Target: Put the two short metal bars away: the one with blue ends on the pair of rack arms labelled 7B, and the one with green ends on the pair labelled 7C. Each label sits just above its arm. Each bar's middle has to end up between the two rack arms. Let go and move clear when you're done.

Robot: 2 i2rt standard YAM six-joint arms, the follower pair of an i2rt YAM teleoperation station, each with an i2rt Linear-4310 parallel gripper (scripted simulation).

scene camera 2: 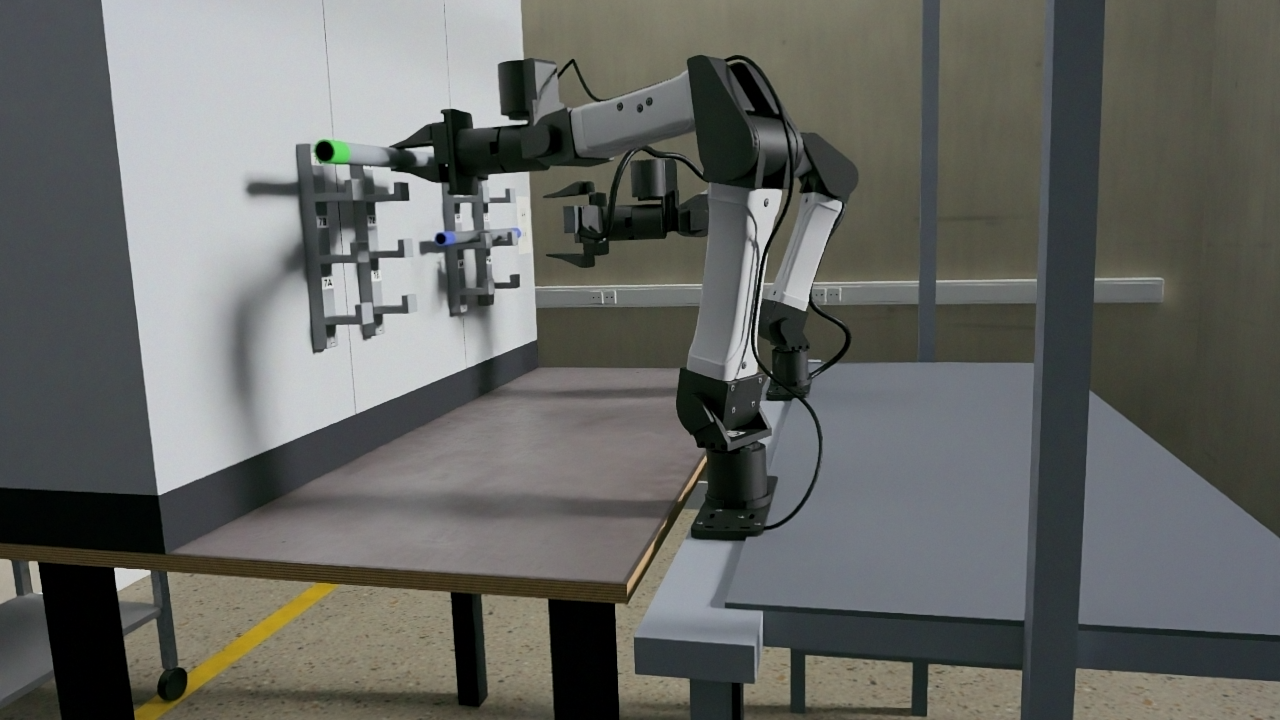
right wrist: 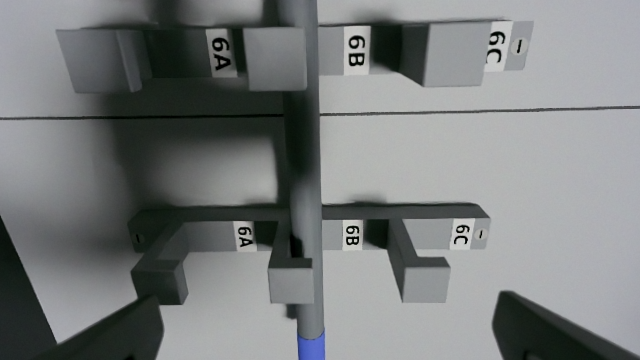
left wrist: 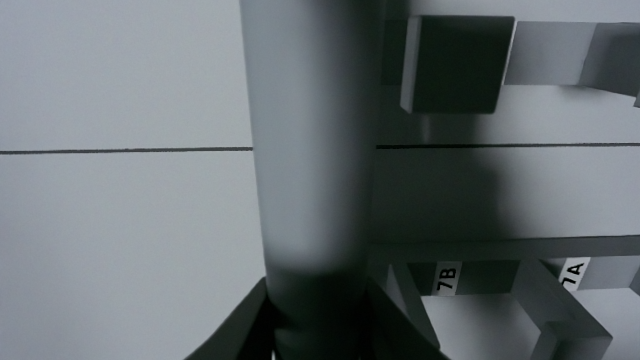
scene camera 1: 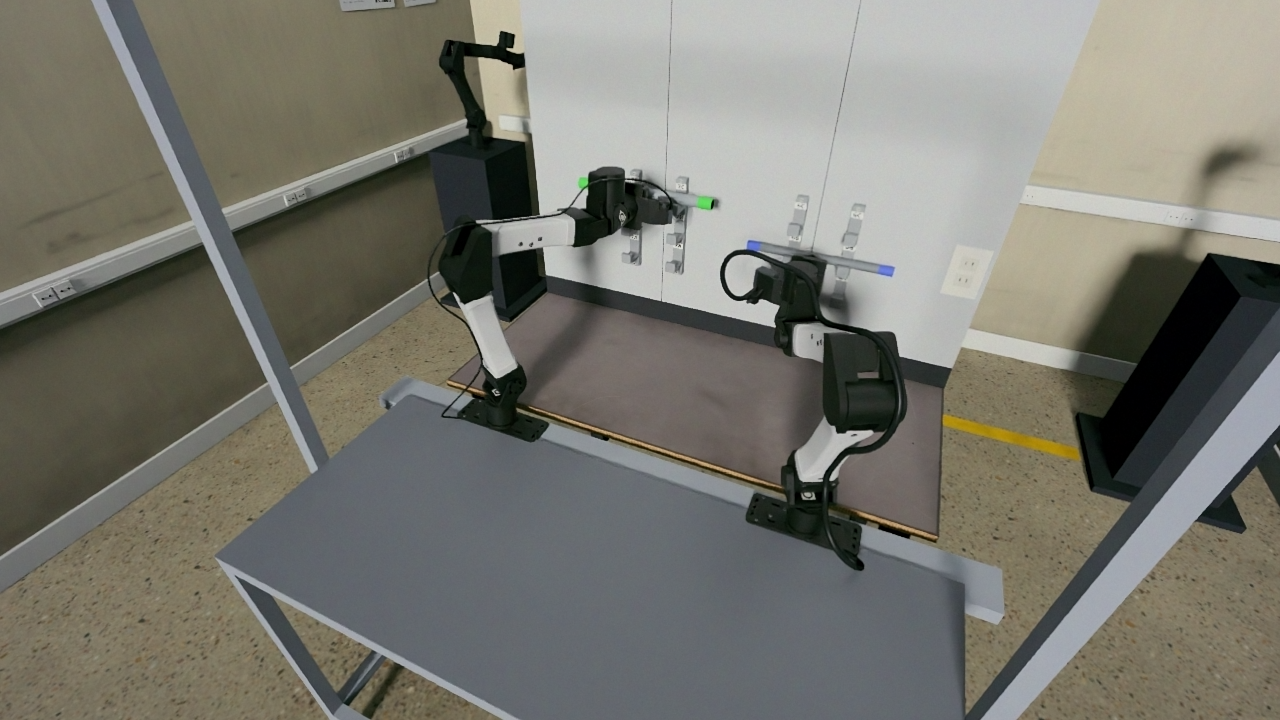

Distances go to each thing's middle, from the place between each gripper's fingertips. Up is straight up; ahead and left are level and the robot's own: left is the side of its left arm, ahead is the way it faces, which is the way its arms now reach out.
I see my left gripper right at the green-ended bar [scene camera 2: 326,151]. Also, from my left hand: blue-ended bar [scene camera 2: 458,237]: 400 mm to the right, 110 mm below, 70 mm ahead; then wall socket plate [scene camera 1: 984,256]: 700 mm to the right, 110 mm ahead, 90 mm below.
Now: right hand 12 cm short of the blue-ended bar and 1 cm above it. Round my right hand: wall socket plate: 30 cm to the right, 16 cm ahead; then green-ended bar: 40 cm to the left, 9 cm above, 6 cm ahead.
